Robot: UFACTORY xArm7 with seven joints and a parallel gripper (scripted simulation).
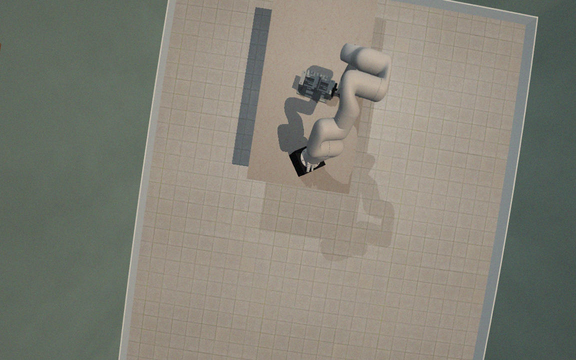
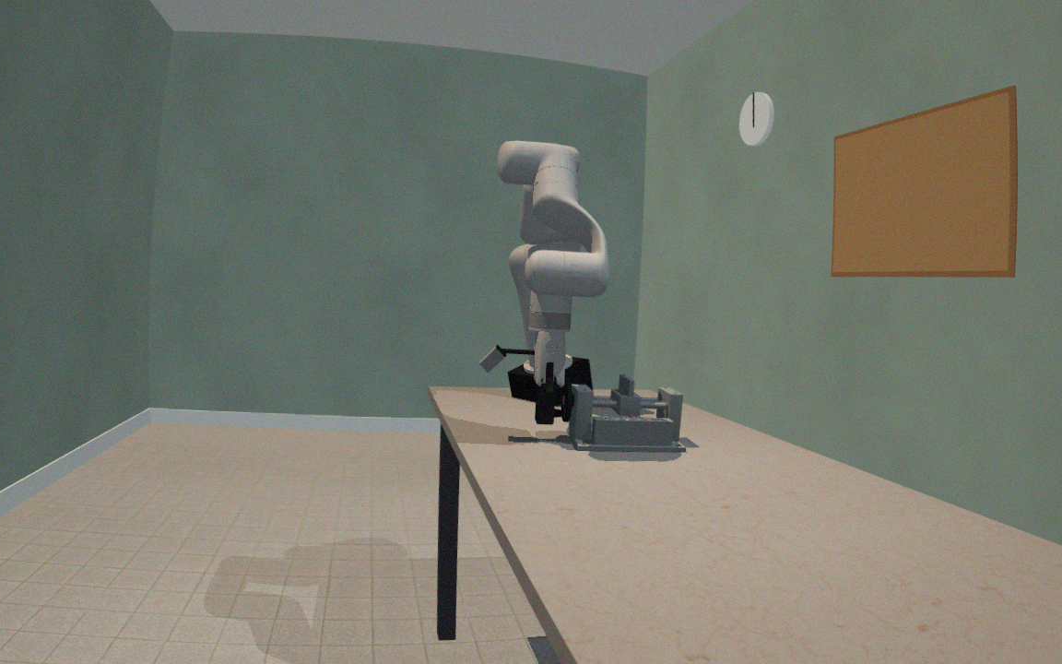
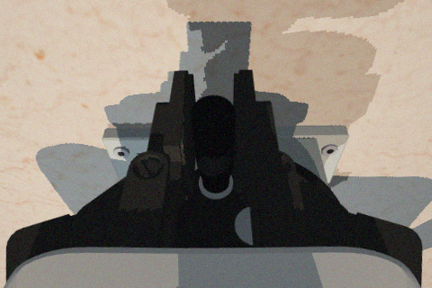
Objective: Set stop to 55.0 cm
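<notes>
My hand is 10 mm to the right of the crank handle. The rest, counted from my hand: black handwheel: 20 mm to the left; stop block: 20 mm ahead, 150 mm to the left, 40 mm above.
</notes>
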